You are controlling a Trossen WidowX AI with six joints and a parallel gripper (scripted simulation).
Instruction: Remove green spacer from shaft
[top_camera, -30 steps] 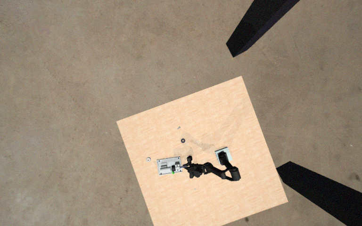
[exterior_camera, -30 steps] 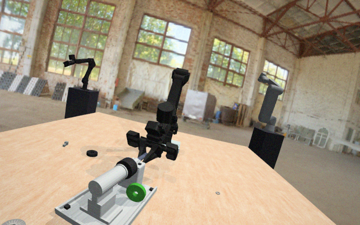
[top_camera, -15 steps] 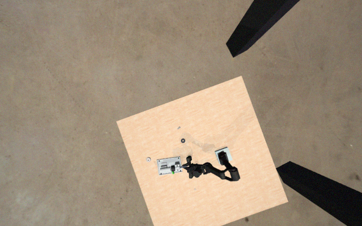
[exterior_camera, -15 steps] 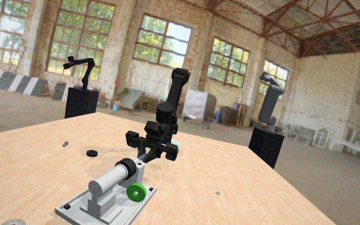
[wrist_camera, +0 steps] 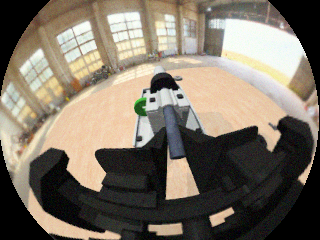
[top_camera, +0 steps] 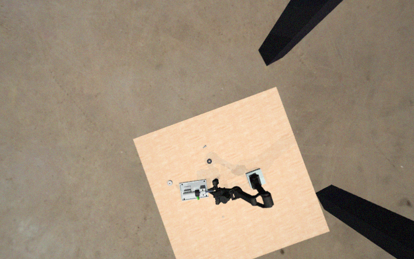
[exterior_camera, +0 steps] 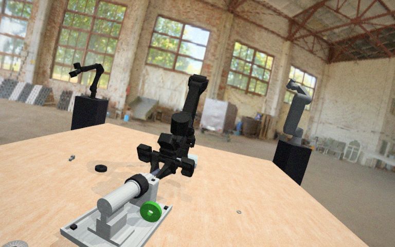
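The green spacer lies 10 cm ahead of my gripper tip, 3 cm below it and 1 cm to the left of it. Also, from my gripper tip: grey toothed disc: 26 cm ahead, 19 cm to the right, 6 cm below; black washer: 19 cm to the right, 12 cm behind, 6 cm below; grey fixture: 12 cm ahead, 4 cm to the right, 1 cm below.
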